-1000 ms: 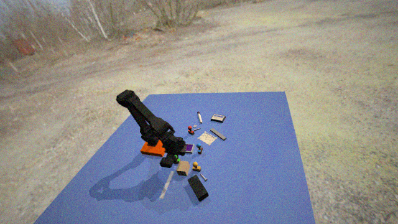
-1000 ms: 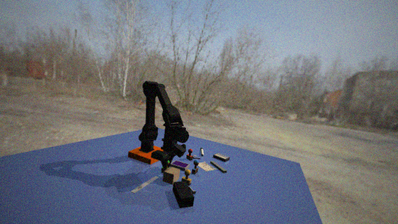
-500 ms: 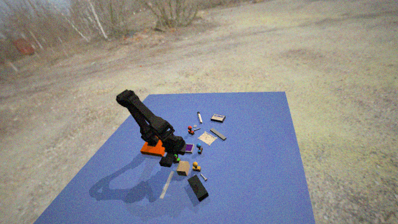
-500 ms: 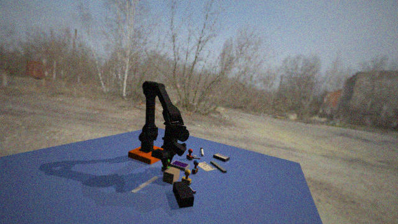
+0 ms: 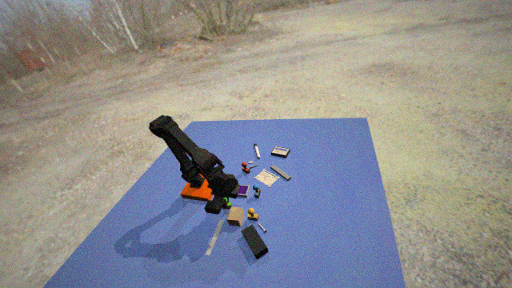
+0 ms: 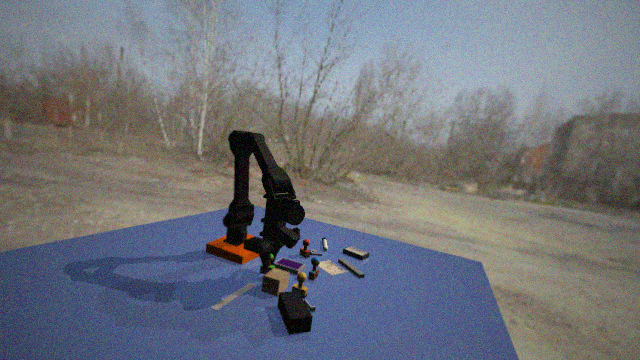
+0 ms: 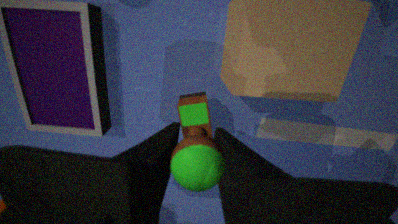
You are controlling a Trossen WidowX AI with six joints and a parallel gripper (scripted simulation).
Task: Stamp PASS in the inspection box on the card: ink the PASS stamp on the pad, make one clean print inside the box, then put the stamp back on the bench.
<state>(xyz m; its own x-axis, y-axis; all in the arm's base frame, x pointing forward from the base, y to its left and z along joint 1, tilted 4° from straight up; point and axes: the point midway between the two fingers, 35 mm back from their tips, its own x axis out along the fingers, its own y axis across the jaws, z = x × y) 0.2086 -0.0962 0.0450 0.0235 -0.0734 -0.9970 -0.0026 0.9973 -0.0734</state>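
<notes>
Right now my gripper tip is 2 cm short of the purple ink pad, 10 cm to the right of it and 3 cm above it. The rest, counted from my gripper tip: yellow-knobbed stamp 13 cm ahead, 2 cm to the right, 2 cm below; green-knobbed stamp right at my gripper tip; tan box 6 cm ahead, 4 cm to the right, 1 cm below.
</notes>
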